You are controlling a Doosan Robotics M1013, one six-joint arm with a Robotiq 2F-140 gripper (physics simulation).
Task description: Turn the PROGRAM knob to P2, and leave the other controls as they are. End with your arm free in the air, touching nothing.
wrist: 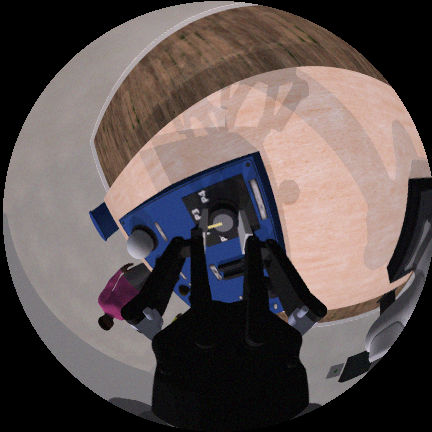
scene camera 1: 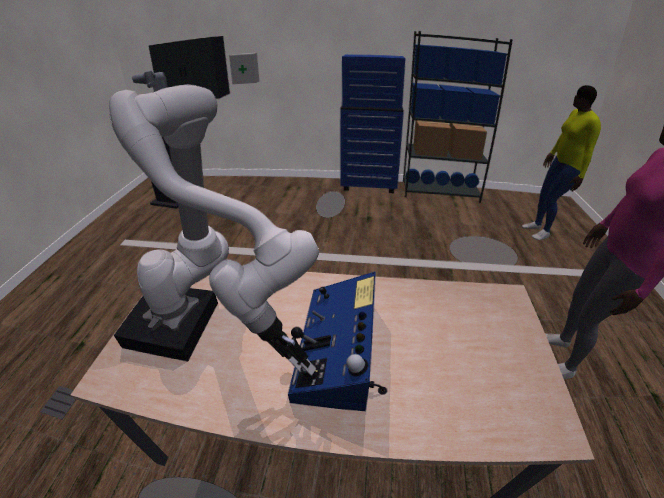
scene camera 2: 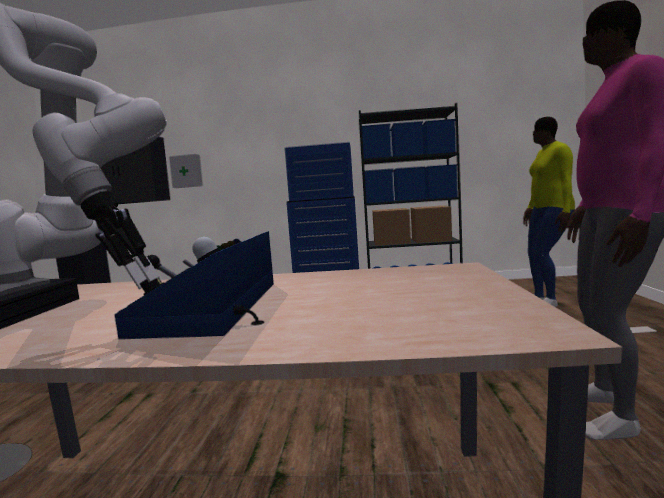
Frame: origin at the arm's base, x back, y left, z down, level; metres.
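Seen in the pictures: gripper, between the fingertips: [wrist: 222, 217] [scene camera 1: 307, 370] [scene camera 2: 149, 283]; arm's base, origin of its link: [scene camera 1: 171, 310] [scene camera 2: 6, 288].
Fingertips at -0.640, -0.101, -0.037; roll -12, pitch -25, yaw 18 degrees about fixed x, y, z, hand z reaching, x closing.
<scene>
Pixels of each thing's top centre, then the offset from my fingertips to it, as dx, dy, dz. "spot": a spot on its surface instead.
- PROGRAM knob, centre of its top: [wrist: 215, 227] [scene camera 2: 150, 274] [scene camera 1: 308, 365] -0.003, +0.004, -0.020
- P3 label, a spot on its surface: [wrist: 196, 215] spot: -0.047, -0.002, +0.000
- partly covered P1 label, a spot on its surface: [wrist: 223, 238] spot: -0.016, +0.050, +0.011
- black ball-topped lever, centre of its top: [wrist: 268, 296] [scene camera 2: 151, 254] [scene camera 1: 296, 328] +0.077, +0.111, -0.052
- white ball knob, a spot on its surface: [wrist: 140, 243] spot: -0.124, +0.008, -0.078
- small crank, a spot on its surface: [scene camera 2: 256, 322] [scene camera 1: 382, 391] spot: -0.240, +0.056, +0.110
The blue control panel [scene camera 1: 343, 328] [scene camera 2: 214, 284] [wrist: 175, 210] stands tilted on the table. The PROGRAM knob [scene camera 2: 151, 287] [wrist: 223, 223] is a dark round knob with a grey top and a yellow pointer line, on a black plate at the panel's near end. In the wrist view its pointer aims left at one finger, between the P3 label [wrist: 196, 215] and the partly covered P1 label [wrist: 223, 238]. The P2 label is mostly hidden by that finger. My gripper [scene camera 1: 310, 369] [scene camera 2: 149, 284] [wrist: 222, 217] is shut on the knob, one finger on each side.
A black ball-topped lever [scene camera 1: 297, 332] [scene camera 2: 153, 259] rises close beside my fingers. A white ball knob [scene camera 1: 355, 363] [scene camera 2: 203, 247] [wrist: 140, 243] stands on the panel. A small crank [scene camera 1: 381, 390] [scene camera 2: 256, 322] sticks out at its side. Two people stand beyond the table.
</scene>
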